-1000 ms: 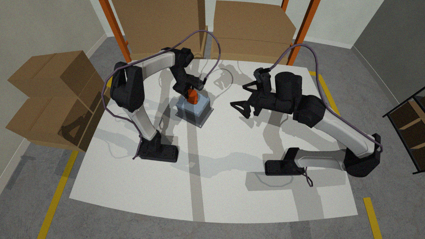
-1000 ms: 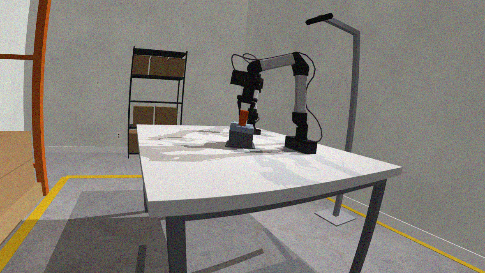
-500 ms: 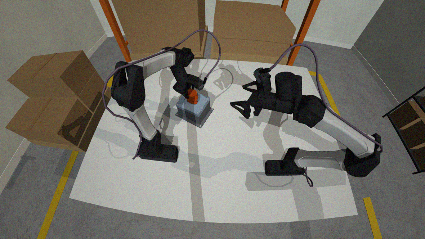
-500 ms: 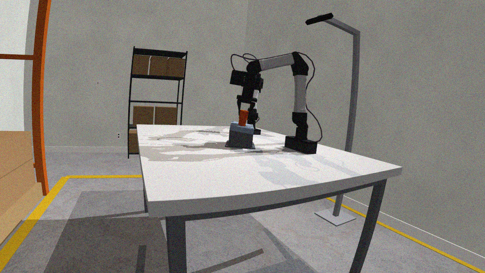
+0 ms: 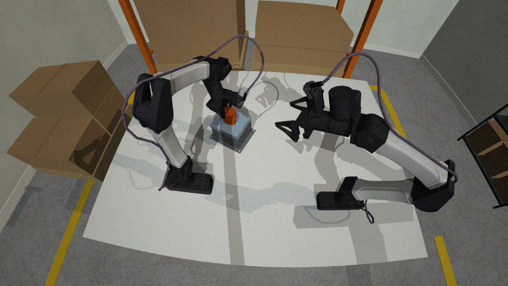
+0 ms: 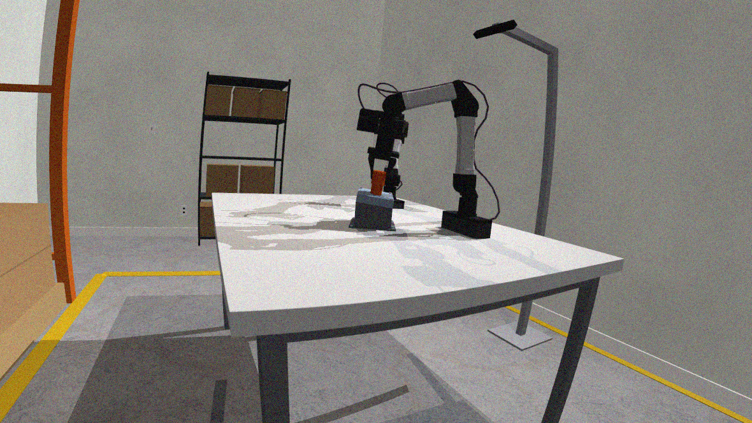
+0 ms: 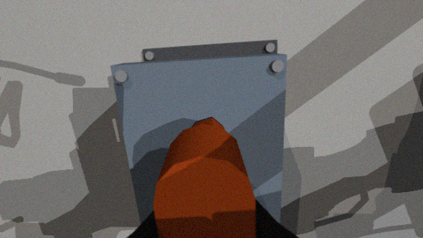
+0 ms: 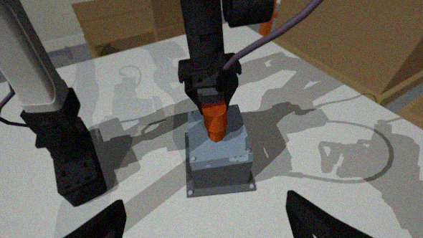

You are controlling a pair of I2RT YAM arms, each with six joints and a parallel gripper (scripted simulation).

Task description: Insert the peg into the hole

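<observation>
Now: left hand 2 cm above the orange peg and 1 cm to the left of it. Also, from my left hand: blue-grey plate (7 cm below, 1 cm to the right).
</observation>
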